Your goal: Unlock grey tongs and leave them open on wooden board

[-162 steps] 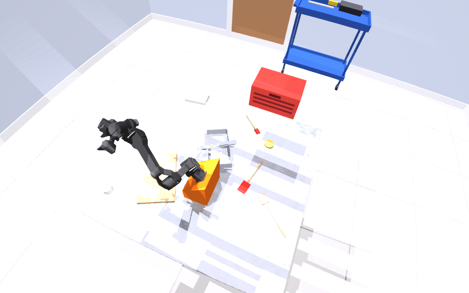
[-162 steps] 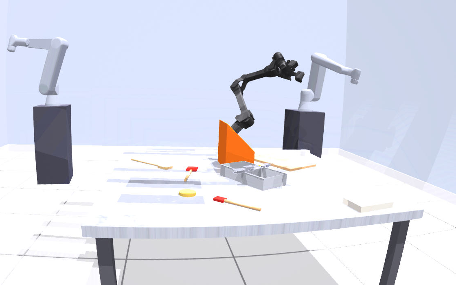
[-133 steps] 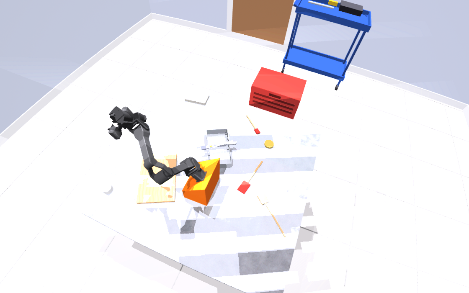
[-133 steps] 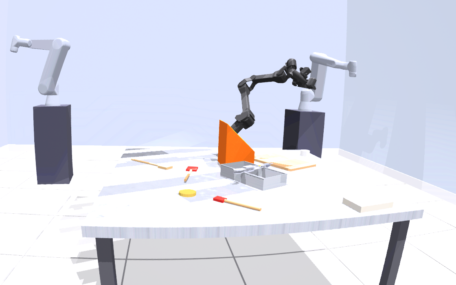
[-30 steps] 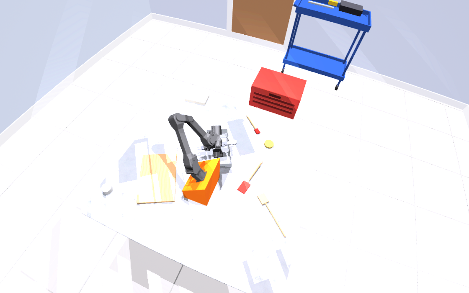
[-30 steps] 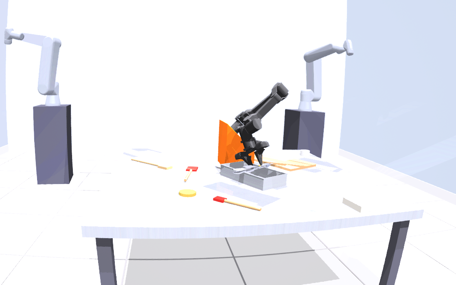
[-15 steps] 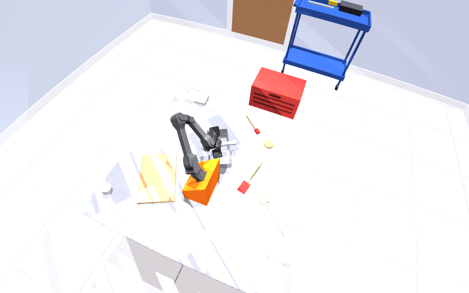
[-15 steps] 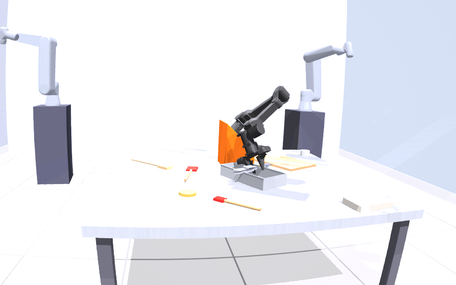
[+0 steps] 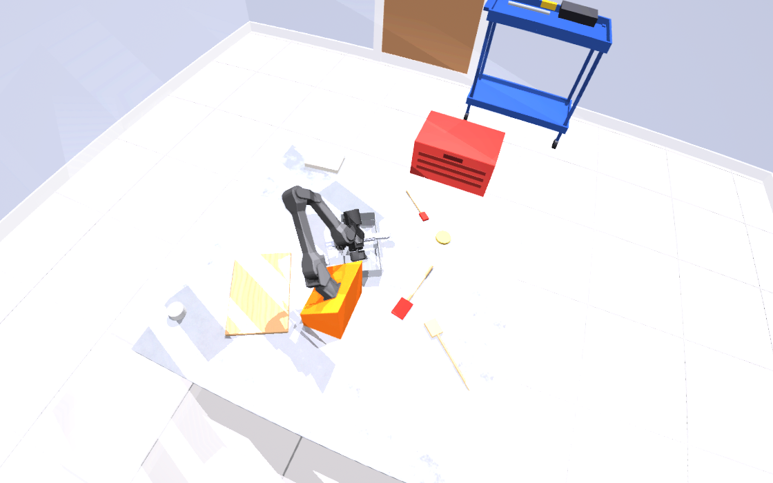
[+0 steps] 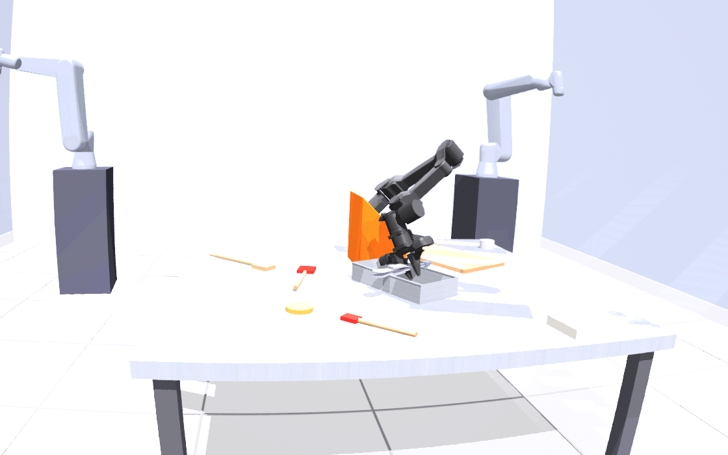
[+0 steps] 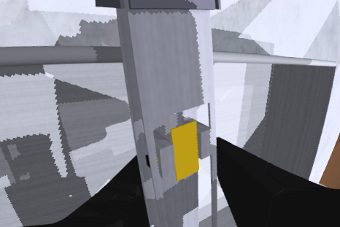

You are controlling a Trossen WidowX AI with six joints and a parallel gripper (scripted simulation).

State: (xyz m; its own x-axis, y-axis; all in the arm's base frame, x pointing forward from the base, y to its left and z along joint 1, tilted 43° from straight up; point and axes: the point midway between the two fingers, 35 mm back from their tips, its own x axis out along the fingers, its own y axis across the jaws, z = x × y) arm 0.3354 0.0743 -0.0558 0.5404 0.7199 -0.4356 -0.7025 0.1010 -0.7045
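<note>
The grey roasting tin is 1 cm behind my gripper tip and 4 cm to the right of it. From my gripper tip the other things lie so: wooden board (33 cm behind, 30 cm to the left, 2 cm below); yellow lock (3 cm behind, 1 cm to the left, 3 cm above); block (46 cm ahead, 28 cm to the left, 2 cm below).
</note>
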